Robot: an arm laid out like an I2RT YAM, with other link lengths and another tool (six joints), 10 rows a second.
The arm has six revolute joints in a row. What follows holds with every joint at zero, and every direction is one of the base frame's. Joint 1 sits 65.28 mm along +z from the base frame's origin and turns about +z. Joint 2 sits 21.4 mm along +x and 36.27 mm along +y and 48.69 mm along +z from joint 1 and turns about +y. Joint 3 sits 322.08 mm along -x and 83.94 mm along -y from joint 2 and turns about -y. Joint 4 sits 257.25 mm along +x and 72.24 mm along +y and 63 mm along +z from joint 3 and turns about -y. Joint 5 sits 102.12 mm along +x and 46.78 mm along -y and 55.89 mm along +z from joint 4 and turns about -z. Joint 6 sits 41.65 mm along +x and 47.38 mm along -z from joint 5 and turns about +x. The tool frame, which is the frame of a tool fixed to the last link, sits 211 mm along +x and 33 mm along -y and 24 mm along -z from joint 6; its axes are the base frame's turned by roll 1.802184, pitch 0.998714 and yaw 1.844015 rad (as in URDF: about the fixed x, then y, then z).
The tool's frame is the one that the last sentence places.
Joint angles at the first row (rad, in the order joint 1, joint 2, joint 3, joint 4, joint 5, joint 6):
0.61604, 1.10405, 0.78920, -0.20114, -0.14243, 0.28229
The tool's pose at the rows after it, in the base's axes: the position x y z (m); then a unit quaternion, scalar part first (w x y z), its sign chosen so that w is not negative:
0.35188 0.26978 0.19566 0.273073 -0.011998 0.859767 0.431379
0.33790 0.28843 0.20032 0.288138 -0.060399 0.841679 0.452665
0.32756 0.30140 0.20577 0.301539 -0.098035 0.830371 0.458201
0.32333 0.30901 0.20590 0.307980 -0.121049 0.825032 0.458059
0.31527 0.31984 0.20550 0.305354 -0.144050 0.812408 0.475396
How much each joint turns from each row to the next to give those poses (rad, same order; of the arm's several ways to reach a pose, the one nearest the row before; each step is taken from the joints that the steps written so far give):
0.00916, -0.02775, -0.08051, 0.14060, -0.09603, -0.01152
0.03754, -0.02602, -0.07873, 0.11947, -0.03162, -0.04198
0.03879, -0.01367, -0.03350, 0.05601, -0.00262, -0.04484
0.01835, 0.00487, -0.01672, 0.03389, -0.00513, -0.03337
0.00195, 0.01058, -0.03865, 0.07812, -0.05150, -0.01041

